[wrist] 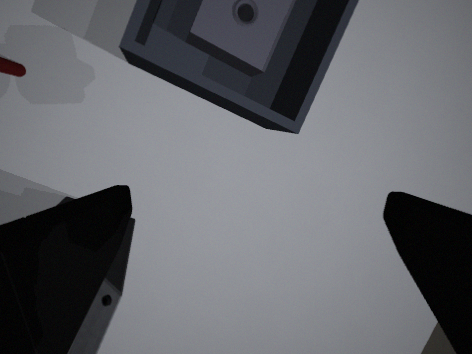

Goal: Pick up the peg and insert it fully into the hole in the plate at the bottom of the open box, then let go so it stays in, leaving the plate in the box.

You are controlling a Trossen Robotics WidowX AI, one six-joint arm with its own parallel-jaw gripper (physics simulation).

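Places are measured from the arm's base along level axes (x ahead, y left, z up), in centimetres.
Pixels of known places: gripper, fingertip midpoint: (258,201).
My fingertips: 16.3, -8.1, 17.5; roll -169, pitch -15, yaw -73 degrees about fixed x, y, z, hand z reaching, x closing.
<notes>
Ahead of a thing's pixels: the offset from my fingertips to its top centre, as dx, dy, dz. "spot": to the spot under its first point. Level surfaces: height alone.
The peg @(spot: +1.5, +18.2, -26.4) (12,67) is a dark red rod; only its rounded end shows at the left edge of the view, outside the box. The open box @(spot: +5.0, -1.8, -28.2) (210,102) is dark blue-grey and stands at the top of the view, cut off by the frame's edge. The plate @(+14.6, -1.9, -23.6) (227,40) lies inside it, light grey-purple, with a round dark hole (245,12) in it. My gripper (258,201) is wide open, with nothing between its two black fingertips. The box and the peg are beyond the fingertips in the view.
A pale grey table top @(dz -29.7) (260,250) lies under everything. A grey block-like part with a dark screw hole (106,300) shows beside the left finger at the lower left. Shadows fall on the table at the left, around the peg's end. A brownish patch shows at the lower right edge.
</notes>
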